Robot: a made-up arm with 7 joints. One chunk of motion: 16 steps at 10 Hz.
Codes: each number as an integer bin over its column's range. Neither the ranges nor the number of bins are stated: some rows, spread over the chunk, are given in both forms.
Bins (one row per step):
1: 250 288 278 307 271 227
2: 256 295 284 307 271 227
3: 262 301 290 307 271 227
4: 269 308 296 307 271 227
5: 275 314 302 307 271 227
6: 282 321 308 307 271 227
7: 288 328 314 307 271 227
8: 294 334 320 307 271 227
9: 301 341 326 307 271 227
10: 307 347 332 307 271 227
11: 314 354 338 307 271 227
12: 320 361 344 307 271 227
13: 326 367 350 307 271 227
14: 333 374 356 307 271 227
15: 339 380 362 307 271 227
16: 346 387 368 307 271 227
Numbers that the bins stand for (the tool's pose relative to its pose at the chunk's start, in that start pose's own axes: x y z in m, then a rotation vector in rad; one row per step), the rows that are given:
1: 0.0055 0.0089 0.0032 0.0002 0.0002 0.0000
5: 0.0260 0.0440 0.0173 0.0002 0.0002 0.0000
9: 0.0474 0.0805 0.0314 0.0002 0.0002 0.0000
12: 0.0630 0.1075 0.0420 0.0002 0.0002 0.0000
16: 0.0844 0.1426 0.0560 0.0002 0.0002 0.0000
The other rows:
2: 0.0104 0.0183 0.0067 0.0002 0.0002 0.0000
3: 0.0153 0.0264 0.0103 0.0002 0.0002 0.0000
4: 0.0211 0.0359 0.0138 0.0002 0.0002 0.0000
6: 0.0318 0.0534 0.0208 0.0002 0.0002 0.0000
7: 0.0367 0.0629 0.0243 0.0002 0.0002 0.0000
8: 0.0416 0.0710 0.0279 0.0002 0.0002 0.0000
10: 0.0523 0.0886 0.0349 0.0002 0.0002 0.0000
11: 0.0581 0.0980 0.0384 0.0002 0.0002 0.0000
13: 0.0679 0.1156 0.0455 0.0002 0.0002 0.0000
14: 0.0737 0.1250 0.0490 0.0002 0.0002 0.0000
15: 0.0786 0.1331 0.0525 0.0002 0.0002 0.0000

